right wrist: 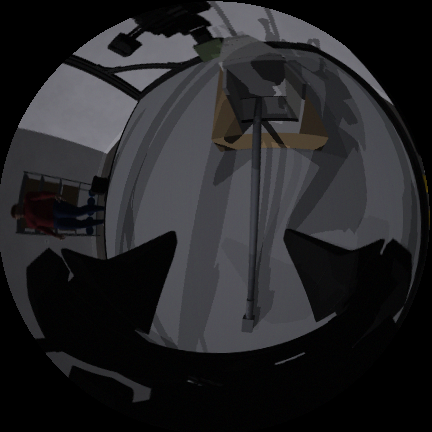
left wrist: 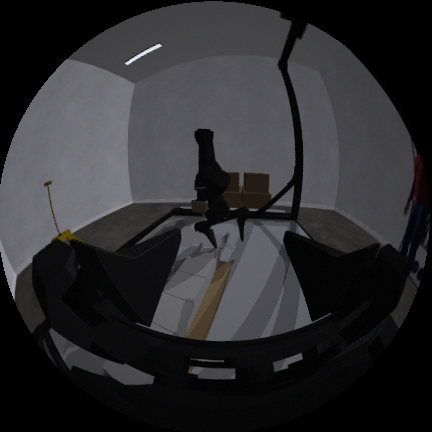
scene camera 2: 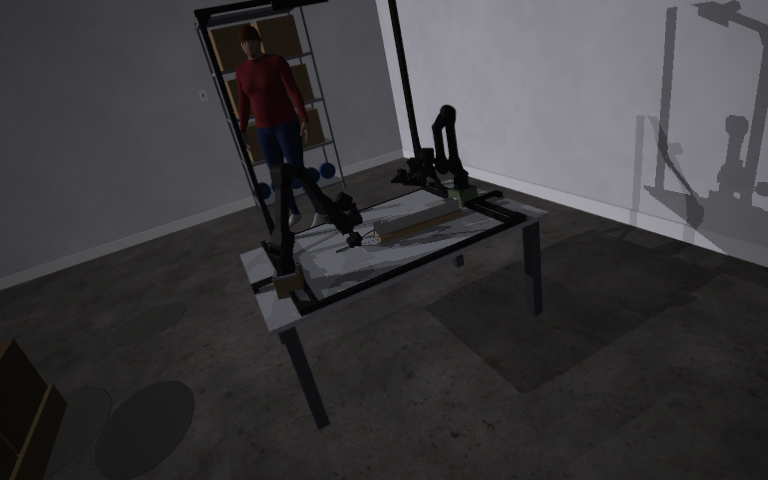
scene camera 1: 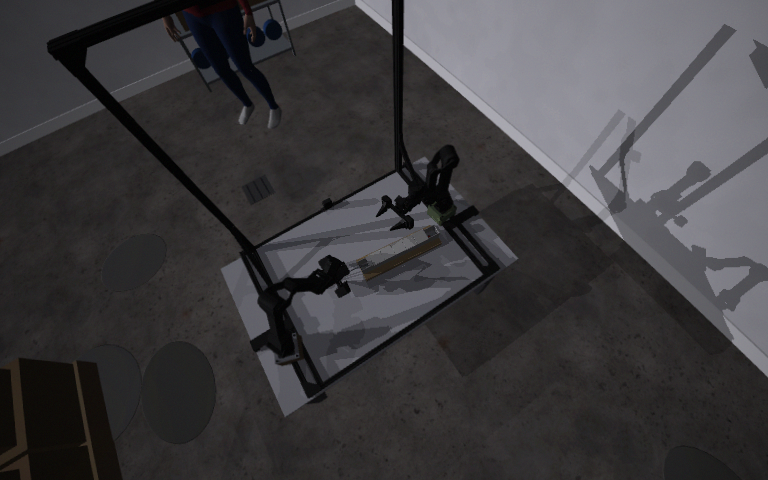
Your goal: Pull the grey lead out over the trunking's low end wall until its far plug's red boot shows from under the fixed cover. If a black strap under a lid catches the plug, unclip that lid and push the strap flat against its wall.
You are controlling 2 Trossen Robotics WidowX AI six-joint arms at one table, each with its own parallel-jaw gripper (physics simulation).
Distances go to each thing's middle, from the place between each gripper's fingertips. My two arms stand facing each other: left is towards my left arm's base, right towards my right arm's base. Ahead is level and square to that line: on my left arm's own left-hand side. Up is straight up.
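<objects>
From my left hand: tan trunking (scene camera 2: 384, 233) 90 mm ahead, 10 mm to the left, 160 mm below; grey lead (right wrist: 256, 127) 50 mm ahead, 110 mm to the right, 170 mm below. By its middle, the tan trunking is nearer to my left hand than to my right gripper.
My right gripper is seen 15 cm to the right of the grey lead and 7 cm short of it. The tan trunking, from my right hand, is 26 cm to the left, 12 cm ahead and 2 cm above. Going by their middles, of the things named here the grey lead is the nearest to my right gripper.
</objects>
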